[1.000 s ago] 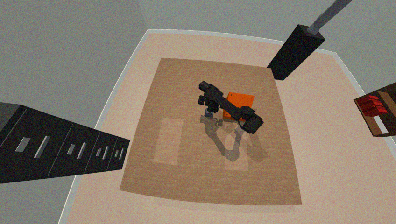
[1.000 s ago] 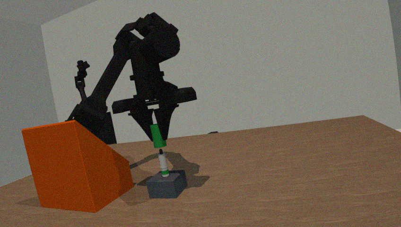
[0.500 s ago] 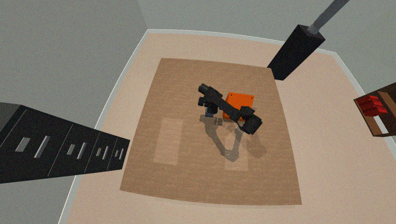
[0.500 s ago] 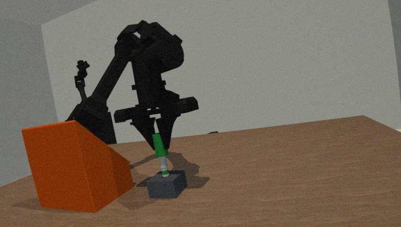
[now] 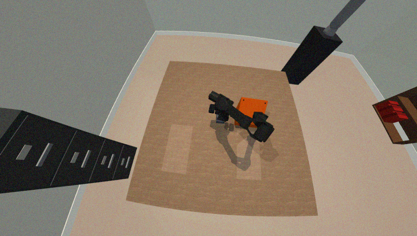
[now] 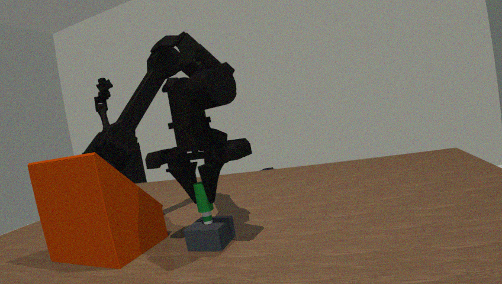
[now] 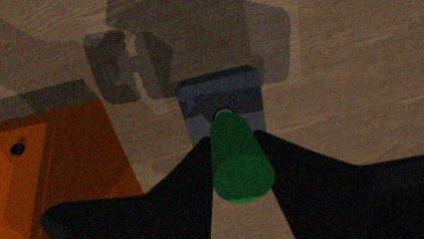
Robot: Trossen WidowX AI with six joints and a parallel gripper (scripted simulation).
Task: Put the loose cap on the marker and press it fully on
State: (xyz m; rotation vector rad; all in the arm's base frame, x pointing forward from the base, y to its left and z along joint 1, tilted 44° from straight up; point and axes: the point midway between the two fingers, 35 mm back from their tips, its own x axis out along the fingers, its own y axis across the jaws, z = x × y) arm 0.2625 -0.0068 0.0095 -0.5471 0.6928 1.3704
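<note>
Now: gripper tip 10 mm below the green cap. Also, from my gripper tip: grey holder block: 60 mm below.
</note>
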